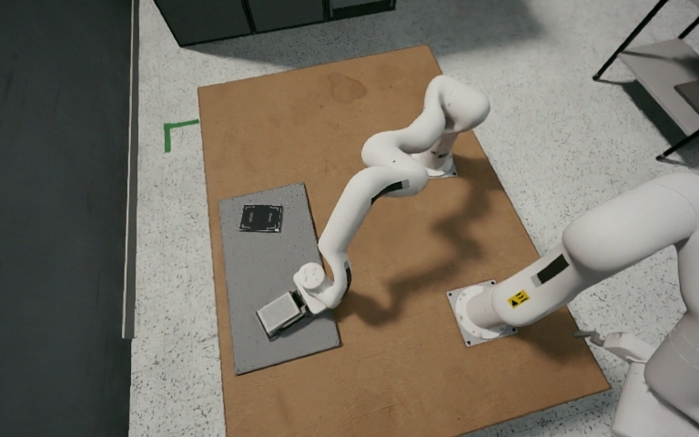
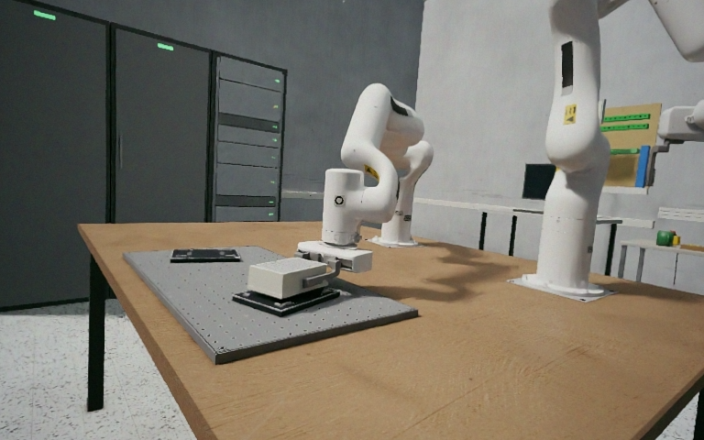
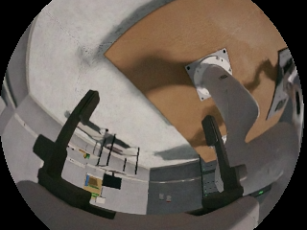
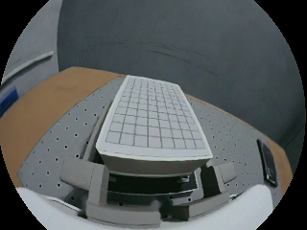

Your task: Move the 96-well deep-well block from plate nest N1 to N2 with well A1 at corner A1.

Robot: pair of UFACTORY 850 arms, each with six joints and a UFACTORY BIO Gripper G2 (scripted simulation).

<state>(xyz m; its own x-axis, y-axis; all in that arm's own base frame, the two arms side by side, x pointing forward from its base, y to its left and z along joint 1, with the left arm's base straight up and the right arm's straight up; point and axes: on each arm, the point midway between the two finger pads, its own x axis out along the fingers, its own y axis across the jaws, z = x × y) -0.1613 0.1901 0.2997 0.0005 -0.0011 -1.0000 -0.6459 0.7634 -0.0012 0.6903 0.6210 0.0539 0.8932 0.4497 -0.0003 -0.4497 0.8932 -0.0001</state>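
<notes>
The white deep-well block lies 10 mm ahead of my right hand. Also, from my right hand: grey perforated board (160 mm to the right, 40 mm below, 30 mm ahead).
</notes>
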